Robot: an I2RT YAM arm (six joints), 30 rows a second.
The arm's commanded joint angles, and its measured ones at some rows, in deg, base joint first. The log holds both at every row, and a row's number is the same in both.
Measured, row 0:
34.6, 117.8, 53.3, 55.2, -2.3, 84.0
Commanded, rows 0 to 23:
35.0, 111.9, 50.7, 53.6, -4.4, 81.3
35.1, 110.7, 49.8, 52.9, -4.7, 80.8
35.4, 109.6, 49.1, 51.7, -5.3, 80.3
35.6, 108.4, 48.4, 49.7, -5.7, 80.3
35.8, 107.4, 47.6, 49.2, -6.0, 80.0
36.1, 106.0, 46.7, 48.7, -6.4, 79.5
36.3, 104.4, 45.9, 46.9, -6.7, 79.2
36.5, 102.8, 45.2, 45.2, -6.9, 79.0
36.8, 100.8, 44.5, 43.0, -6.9, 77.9
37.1, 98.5, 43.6, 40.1, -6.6, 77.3
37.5, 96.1, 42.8, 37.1, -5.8, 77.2
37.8, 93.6, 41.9, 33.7, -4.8, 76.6
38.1, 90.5, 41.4, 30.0, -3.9, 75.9
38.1, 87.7, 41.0, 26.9, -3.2, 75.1
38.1, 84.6, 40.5, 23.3, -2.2, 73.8
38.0, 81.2, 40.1, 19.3, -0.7, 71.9
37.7, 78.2, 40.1, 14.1, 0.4, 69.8
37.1, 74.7, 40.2, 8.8, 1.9, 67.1
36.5, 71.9, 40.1, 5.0, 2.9, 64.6
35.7, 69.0, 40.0, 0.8, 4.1, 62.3
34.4, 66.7, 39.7, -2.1, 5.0, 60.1
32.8, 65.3, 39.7, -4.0, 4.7, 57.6
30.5, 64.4, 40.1, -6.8, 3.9, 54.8
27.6, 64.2, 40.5, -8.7, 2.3, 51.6
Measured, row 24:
32.4, 65.1, 40.4, 5.0, 1.0, 62.7
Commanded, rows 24 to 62:
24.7, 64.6, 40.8, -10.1, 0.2, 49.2
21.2, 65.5, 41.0, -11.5, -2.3, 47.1
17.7, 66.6, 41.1, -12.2, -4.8, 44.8
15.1, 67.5, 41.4, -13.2, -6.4, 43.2
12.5, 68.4, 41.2, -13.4, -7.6, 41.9
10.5, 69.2, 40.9, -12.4, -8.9, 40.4
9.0, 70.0, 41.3, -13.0, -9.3, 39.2
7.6, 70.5, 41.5, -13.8, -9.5, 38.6
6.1, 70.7, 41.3, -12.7, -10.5, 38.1
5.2, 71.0, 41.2, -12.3, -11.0, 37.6
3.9, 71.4, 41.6, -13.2, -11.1, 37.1
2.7, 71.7, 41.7, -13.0, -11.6, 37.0
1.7, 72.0, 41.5, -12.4, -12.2, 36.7
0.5, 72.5, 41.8, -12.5, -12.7, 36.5
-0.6, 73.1, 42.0, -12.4, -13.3, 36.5
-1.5, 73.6, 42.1, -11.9, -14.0, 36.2
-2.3, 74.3, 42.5, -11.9, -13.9, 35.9
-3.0, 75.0, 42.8, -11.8, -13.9, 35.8
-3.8, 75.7, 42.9, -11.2, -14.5, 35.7
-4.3, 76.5, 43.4, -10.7, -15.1, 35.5
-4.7, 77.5, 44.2, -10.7, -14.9, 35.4
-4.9, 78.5, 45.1, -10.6, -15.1, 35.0
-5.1, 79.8, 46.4, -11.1, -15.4, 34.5
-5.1, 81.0, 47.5, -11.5, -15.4, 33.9
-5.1, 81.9, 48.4, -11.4, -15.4, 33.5
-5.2, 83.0, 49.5, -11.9, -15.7, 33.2
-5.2, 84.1, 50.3, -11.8, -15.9, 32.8
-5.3, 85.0, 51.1, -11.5, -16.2, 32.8
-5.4, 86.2, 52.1, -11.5, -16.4, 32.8
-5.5, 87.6, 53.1, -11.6, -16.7, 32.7
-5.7, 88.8, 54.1, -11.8, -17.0, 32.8
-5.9, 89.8, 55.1, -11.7, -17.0, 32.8
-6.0, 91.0, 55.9, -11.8, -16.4, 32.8
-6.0, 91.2, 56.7, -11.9, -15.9, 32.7
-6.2, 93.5, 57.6, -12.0, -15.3, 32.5
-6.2, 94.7, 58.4, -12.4, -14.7, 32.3
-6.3, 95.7, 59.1, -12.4, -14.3, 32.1
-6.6, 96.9, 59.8, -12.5, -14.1, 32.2
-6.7, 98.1, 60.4, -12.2, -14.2, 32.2
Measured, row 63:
-6.1, 95.9, 58.5, -12.0, -15.4, 33.3
